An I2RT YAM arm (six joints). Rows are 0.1 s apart.
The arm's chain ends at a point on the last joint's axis. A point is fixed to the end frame.
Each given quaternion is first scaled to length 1.
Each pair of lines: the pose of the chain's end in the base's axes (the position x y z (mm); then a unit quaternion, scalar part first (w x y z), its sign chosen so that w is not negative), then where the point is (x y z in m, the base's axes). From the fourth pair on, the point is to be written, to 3 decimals.
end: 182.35 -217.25 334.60 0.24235 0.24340 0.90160 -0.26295
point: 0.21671 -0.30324 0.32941
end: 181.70 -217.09 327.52 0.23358 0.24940 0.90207 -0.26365
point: 0.21465 -0.30357 0.32135
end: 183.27 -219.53 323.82 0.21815 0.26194 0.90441 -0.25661
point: 0.21379 -0.30663 0.31467
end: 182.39 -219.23 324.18 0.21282 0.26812 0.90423 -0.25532
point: 0.212 -0.307 0.314
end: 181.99 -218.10 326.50 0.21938 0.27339 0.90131 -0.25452
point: 0.211 -0.306 0.317
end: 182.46 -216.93 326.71 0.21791 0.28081 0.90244 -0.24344
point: 0.211 -0.305 0.315
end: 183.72 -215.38 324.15 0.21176 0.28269 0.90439 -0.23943
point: 0.211 -0.303 0.311
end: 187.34 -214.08 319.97 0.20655 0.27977 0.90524 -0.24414
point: 0.215 -0.302 0.307
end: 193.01 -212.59 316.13 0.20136 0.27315 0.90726 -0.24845
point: 0.221 -0.300 0.304
